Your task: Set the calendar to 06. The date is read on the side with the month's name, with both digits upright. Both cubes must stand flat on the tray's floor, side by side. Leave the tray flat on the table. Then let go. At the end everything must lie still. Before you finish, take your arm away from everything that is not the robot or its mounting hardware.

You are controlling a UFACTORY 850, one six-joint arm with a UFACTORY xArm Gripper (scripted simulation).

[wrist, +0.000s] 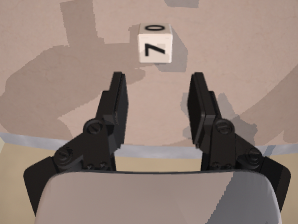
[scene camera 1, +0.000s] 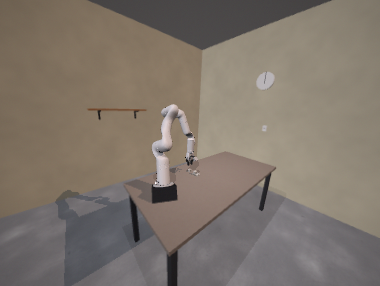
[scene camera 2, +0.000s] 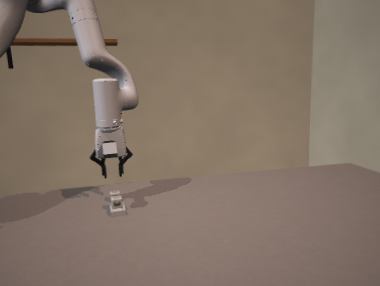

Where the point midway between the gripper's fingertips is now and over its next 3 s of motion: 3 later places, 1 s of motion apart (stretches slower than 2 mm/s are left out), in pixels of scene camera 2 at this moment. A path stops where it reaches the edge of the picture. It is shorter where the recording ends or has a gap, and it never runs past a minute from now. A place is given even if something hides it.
My gripper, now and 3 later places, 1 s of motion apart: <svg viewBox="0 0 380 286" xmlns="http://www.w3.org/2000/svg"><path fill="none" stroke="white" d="M113 176L113 183L114 190L115 197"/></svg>
